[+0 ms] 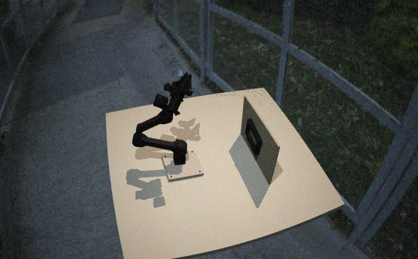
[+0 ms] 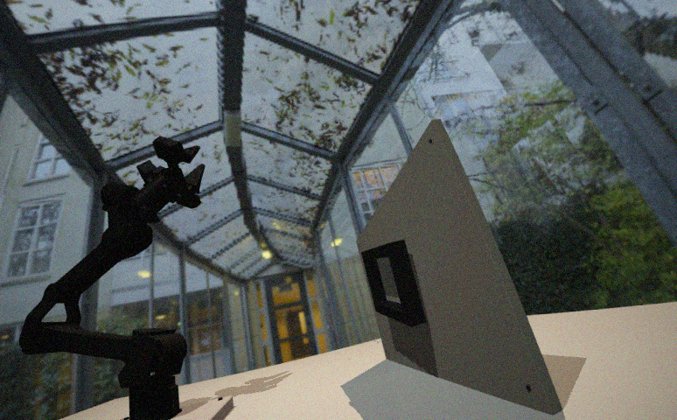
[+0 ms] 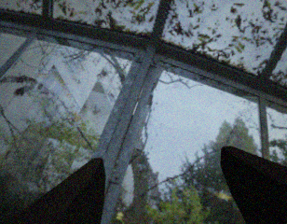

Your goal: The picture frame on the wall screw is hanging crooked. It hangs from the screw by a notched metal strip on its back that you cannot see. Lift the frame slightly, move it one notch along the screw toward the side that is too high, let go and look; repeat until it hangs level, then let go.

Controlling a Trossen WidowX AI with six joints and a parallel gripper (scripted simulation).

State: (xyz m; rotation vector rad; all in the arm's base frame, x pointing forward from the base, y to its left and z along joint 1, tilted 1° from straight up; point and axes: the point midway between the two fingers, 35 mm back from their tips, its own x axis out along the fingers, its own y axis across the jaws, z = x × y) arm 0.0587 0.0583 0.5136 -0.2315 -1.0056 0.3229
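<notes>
My gripper tip is now 400 mm above the black picture frame, 360 mm short of it and 90 mm to the left of it. The rest, counted from my gripper tip: grey wall panel 410 mm below, 370 mm ahead, 110 mm to the right.
</notes>
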